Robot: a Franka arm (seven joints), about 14 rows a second.
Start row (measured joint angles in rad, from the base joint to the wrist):
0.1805, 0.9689, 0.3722, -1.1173, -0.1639, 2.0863, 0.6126
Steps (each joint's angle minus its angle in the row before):
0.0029, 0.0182, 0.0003, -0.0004, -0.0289, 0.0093, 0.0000
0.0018, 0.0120, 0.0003, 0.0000, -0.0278, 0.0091, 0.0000
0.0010, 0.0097, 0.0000, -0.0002, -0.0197, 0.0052, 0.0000
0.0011, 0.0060, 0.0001, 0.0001, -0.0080, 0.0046, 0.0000
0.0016, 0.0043, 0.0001, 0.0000, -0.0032, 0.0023, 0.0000
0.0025, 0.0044, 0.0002, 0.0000, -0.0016, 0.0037, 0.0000
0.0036, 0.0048, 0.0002, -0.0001, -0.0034, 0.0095, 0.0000
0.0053, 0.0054, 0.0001, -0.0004, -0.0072, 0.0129, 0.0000
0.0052, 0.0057, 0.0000, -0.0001, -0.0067, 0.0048, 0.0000
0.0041, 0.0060, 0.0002, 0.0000, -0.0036, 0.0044, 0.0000
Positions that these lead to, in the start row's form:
0.1834, 0.9871, 0.3725, -1.1177, -0.1928, 2.0956, 0.6126
0.1852, 0.9991, 0.3728, -1.1177, -0.2206, 2.1047, 0.6126
0.1862, 1.0088, 0.3728, -1.1179, -0.2403, 2.1099, 0.6126
0.1873, 1.0148, 0.3729, -1.1178, -0.2483, 2.1145, 0.6126
0.1889, 1.0191, 0.3730, -1.1178, -0.2515, 2.1168, 0.6126
0.1914, 1.0235, 0.3732, -1.1178, -0.2531, 2.1205, 0.6126
0.1950, 1.0283, 0.3734, -1.1179, -0.2565, 2.1300, 0.6126
0.2003, 1.0337, 0.3735, -1.1183, -0.2637, 2.1429, 0.6126
0.2055, 1.0394, 0.3735, -1.1184, -0.2704, 2.1477, 0.6126
0.2096, 1.0454, 0.3737, -1.1184, -0.2740, 2.1521, 0.6126

